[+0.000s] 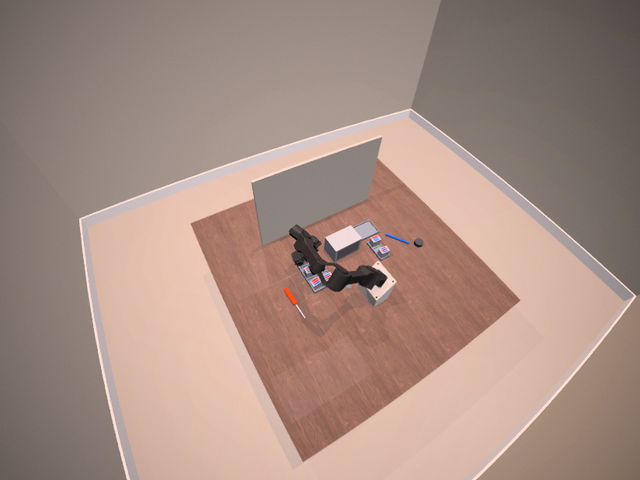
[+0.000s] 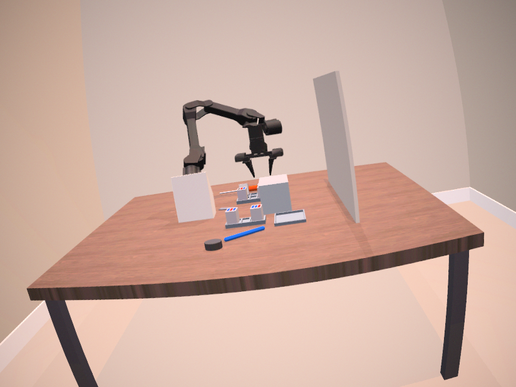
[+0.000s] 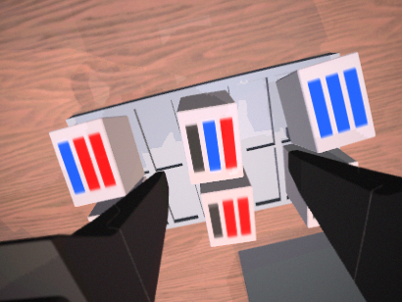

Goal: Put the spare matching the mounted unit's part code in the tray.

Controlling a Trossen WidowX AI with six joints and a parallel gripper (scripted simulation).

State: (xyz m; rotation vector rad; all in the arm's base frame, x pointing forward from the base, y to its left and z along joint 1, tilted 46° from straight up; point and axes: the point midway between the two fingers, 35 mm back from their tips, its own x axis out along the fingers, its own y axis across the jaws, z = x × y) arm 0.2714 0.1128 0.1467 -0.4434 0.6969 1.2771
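My gripper tip is now 20 mm short of the shallow grey tray, 420 mm to the left of it and 80 mm above it. Round my gripper tip: blue pen (130 mm behind, 520 mm to the right, 70 mm below); mounted unit (10 mm ahead, 220 mm to the right, 30 mm below); grey panel (240 mm ahead, 260 mm to the right, 150 mm above).
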